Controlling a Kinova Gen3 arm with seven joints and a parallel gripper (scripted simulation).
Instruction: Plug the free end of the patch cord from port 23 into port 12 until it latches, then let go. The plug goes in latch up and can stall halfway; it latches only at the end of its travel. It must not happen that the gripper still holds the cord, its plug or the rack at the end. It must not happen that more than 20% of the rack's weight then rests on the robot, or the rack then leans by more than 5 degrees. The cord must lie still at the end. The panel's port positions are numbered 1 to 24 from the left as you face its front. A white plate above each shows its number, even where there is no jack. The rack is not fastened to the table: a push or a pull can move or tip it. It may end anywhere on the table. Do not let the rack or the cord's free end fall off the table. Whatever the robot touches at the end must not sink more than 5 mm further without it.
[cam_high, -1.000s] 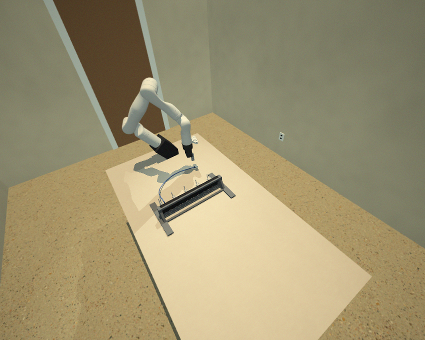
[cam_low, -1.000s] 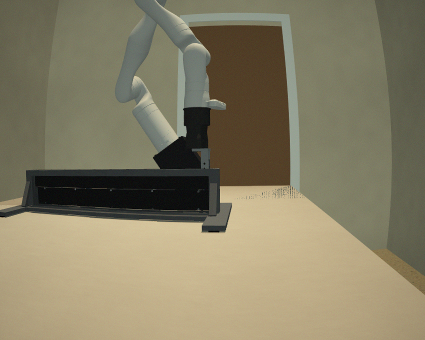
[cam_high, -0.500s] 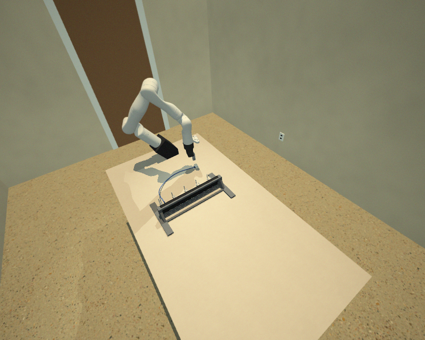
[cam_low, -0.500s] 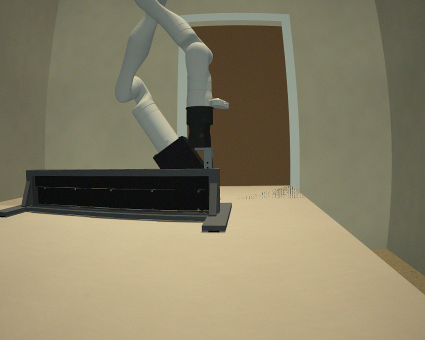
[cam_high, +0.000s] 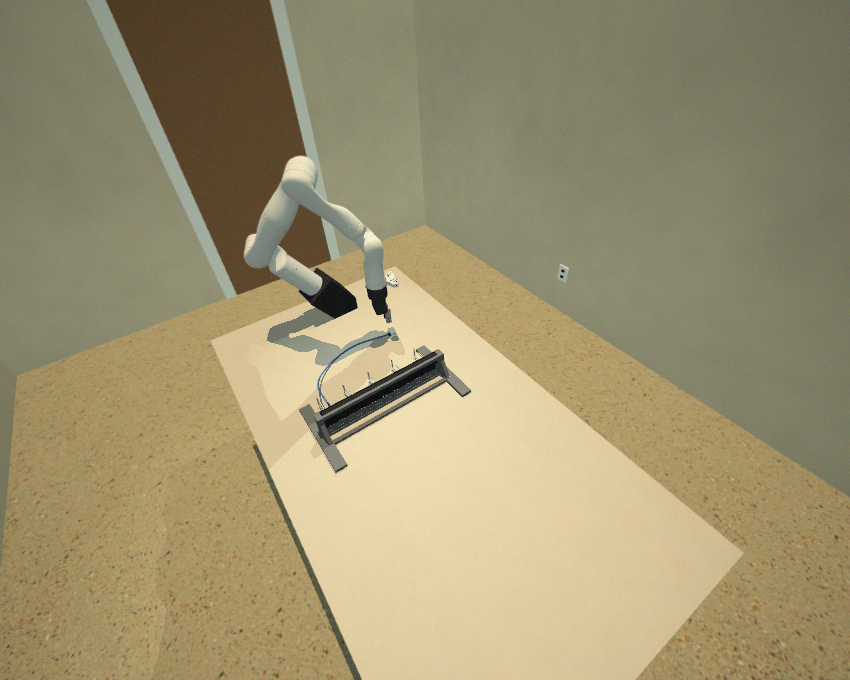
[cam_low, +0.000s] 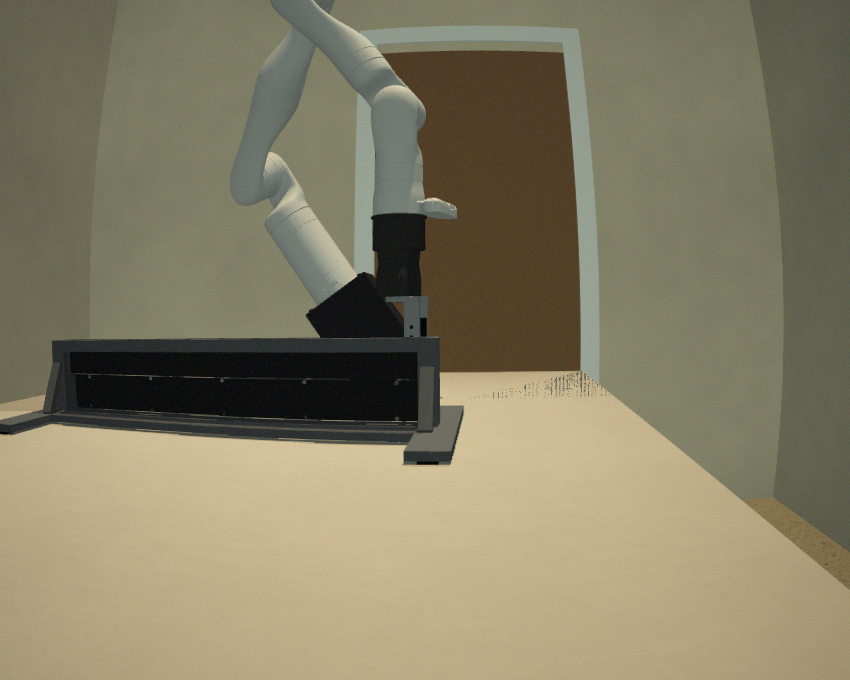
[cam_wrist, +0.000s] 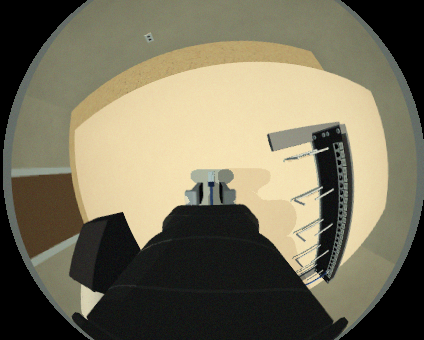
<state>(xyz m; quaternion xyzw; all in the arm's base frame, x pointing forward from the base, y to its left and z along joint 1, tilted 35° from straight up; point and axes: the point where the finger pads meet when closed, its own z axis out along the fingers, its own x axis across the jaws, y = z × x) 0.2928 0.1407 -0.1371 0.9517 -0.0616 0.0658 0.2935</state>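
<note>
My gripper is now 10 mm to the right of the plug and 90 mm above it.
</note>
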